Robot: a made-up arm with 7 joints.
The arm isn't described. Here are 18 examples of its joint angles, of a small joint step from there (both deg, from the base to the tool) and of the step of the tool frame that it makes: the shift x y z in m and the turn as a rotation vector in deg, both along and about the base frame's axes.
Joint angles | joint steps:
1: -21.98 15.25 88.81 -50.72 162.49 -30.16 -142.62 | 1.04 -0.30 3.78 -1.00 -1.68 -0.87 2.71
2: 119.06 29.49 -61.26 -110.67 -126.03 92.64 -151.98 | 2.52 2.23 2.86 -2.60 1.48 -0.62 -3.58
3: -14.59 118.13 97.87 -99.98 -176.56 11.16 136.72 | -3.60 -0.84 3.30 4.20 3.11 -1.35 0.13
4: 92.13 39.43 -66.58 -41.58 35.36 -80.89 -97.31 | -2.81 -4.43 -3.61 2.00 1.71 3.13 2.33
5: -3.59 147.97 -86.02 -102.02 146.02 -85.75 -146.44 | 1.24 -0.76 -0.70 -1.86 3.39 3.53 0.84
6: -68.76 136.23 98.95 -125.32 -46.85 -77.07 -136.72 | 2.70 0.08 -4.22 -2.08 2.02 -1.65 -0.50
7: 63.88 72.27 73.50 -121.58 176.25 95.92 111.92 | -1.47 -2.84 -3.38 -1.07 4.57 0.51 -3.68
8: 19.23 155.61 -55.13 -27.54 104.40 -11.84 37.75 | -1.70 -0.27 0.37 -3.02 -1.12 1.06 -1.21
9: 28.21 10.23 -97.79 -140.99 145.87 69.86 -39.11 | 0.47 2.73 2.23 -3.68 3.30 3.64 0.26
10: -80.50 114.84 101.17 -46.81 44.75 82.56 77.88 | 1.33 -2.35 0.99 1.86 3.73 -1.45 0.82
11: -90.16 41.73 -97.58 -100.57 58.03 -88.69 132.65 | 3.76 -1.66 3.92 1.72 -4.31 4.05 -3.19
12: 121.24 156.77 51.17 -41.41 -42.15 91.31 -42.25 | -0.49 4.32 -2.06 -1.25 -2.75 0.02 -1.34
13: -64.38 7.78 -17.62 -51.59 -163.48 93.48 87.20 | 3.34 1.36 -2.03 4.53 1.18 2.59 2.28
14: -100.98 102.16 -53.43 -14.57 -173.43 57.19 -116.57 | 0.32 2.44 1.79 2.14 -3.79 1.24 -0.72
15: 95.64 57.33 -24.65 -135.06 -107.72 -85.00 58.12 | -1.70 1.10 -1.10 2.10 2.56 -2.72 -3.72
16: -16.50 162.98 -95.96 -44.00 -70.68 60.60 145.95 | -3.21 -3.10 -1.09 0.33 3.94 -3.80 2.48
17: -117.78 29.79 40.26 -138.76 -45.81 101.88 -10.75 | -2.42 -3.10 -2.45 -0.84 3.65 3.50 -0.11
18: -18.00 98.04 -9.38 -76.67 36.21 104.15 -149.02 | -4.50 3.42 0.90 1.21 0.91 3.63 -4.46
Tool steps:
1: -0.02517 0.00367 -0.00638 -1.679 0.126 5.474
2: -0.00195 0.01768 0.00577 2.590 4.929 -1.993
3: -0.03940 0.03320 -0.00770 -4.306 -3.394 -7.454
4: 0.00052 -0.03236 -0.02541 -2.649 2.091 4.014
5: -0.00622 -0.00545 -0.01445 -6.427 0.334 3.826
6: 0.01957 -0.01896 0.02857 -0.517 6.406 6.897
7: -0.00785 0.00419 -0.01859 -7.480 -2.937 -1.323
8: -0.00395 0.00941 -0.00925 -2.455 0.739 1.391
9: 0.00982 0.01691 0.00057 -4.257 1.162 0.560
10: 0.02815 0.01684 0.00474 1.562 -1.871 -4.698
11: 0.00100 -0.00904 -0.00439 -0.889 -3.728 3.439
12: 0.01046 -0.03412 -0.02536 0.706 4.241 -5.448
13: 0.00756 0.02557 -0.05281 2.567 4.745 0.582
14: -0.03309 0.01153 -0.00910 0.171 0.707 4.851
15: -0.00586 0.00482 -0.00662 -4.947 1.152 -0.841
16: -0.01045 0.02419 -0.02453 -6.163 -8.241 -1.672
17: -0.00414 -0.01462 0.00037 6.969 -1.363 -5.456
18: -0.01060 -0.00427 0.05313 -0.196 -0.615 1.197
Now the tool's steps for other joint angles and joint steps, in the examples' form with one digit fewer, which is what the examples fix.
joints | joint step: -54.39 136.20 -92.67 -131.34 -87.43 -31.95 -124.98 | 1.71 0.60 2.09 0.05 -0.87 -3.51 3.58
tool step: 0.0007 0.0008 0.0054 1.36 2.92 3.28
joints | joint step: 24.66 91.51 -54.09 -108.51 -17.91 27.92 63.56 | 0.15 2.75 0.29 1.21 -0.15 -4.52 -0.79
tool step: 0.0028 0.0195 0.0103 -0.24 1.43 -2.92
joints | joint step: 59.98 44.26 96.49 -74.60 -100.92 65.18 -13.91 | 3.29 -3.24 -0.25 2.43 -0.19 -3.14 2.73
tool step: -0.0381 -0.0114 -0.0108 -5.15 2.06 2.19
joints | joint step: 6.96 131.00 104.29 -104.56 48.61 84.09 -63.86 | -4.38 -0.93 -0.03 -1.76 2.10 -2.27 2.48
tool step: -0.0304 0.0016 -0.0103 0.88 -4.21 -5.33
